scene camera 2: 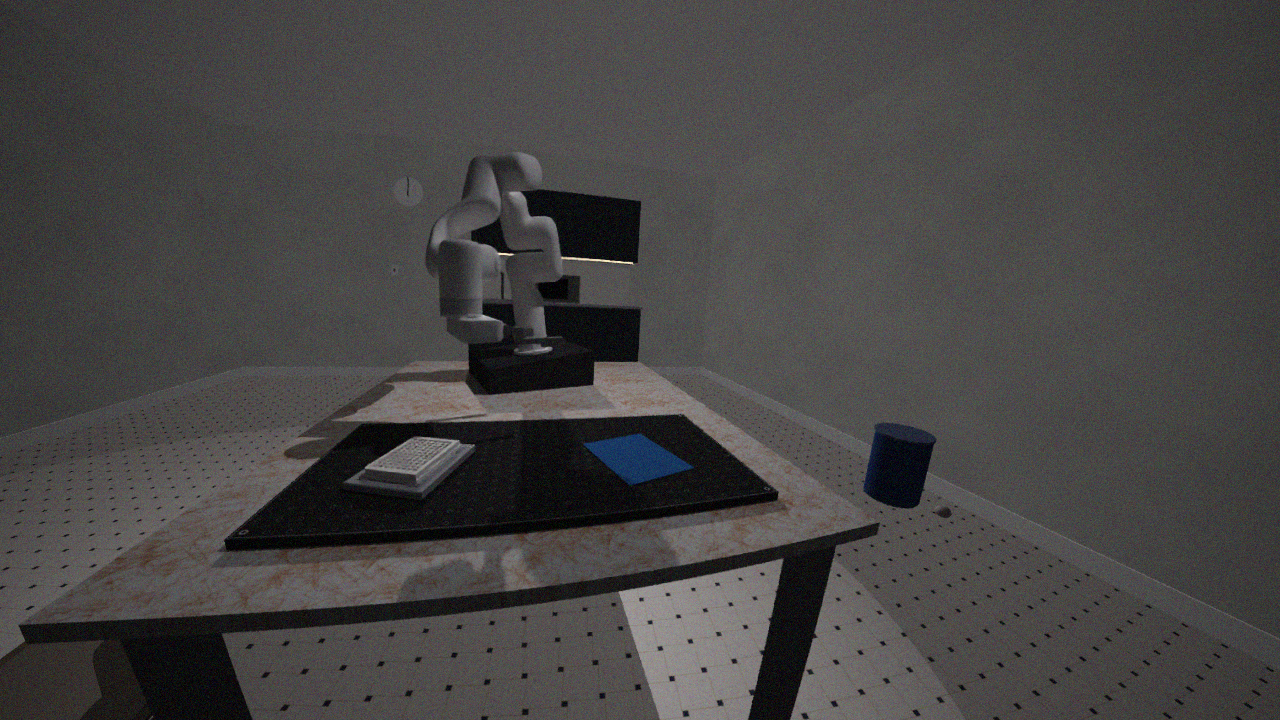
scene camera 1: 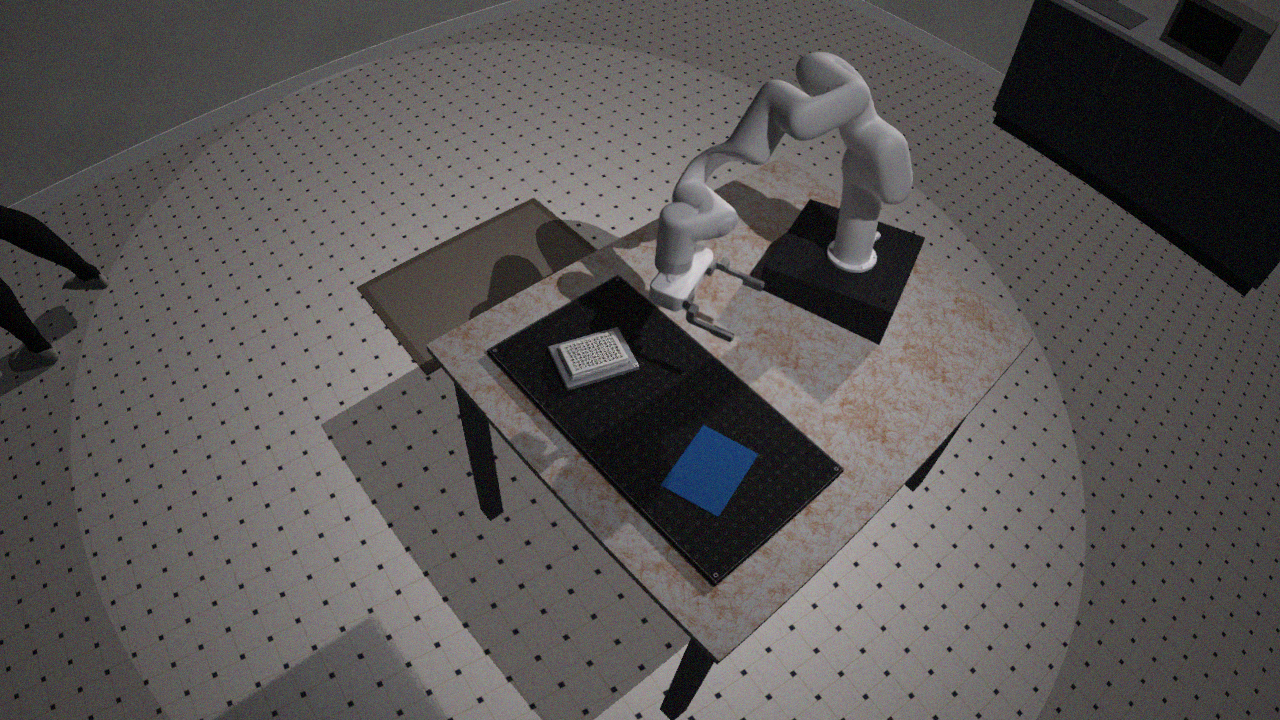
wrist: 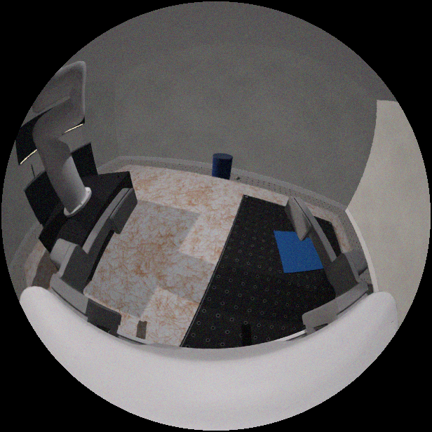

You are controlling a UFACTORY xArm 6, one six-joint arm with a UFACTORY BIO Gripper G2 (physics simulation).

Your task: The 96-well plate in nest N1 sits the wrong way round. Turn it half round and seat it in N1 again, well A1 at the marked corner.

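The white 96-well plate [scene camera 1: 595, 352] [scene camera 2: 413, 458] lies flat in the grey nest [scene camera 1: 581, 382] [scene camera 2: 384, 488], on the black perforated board [scene camera 1: 617, 429] [scene camera 2: 537, 492] [wrist: 235, 295]. The lettering and the marked corner are too small to read, so which way round the plate lies cannot be told. My gripper [scene camera 1: 746, 311] [scene camera 2: 547, 340] [wrist: 212, 214] is open with nothing between its fingers. It hangs above the table beside the board, on the side of the arm's base and apart from the plate. The plate and nest do not show in the wrist view.
A flat blue square [scene camera 1: 711, 470] [scene camera 2: 637, 458] [wrist: 299, 252] lies on the board's other half. The arm's black base block [scene camera 1: 832, 295] [scene camera 2: 537, 367] [wrist: 112, 182] stands on the marbled table [scene camera 1: 939, 358] [scene camera 2: 716, 546] [wrist: 170, 185]. A blue cylinder [scene camera 2: 898, 465] [wrist: 222, 166] is beyond the table.
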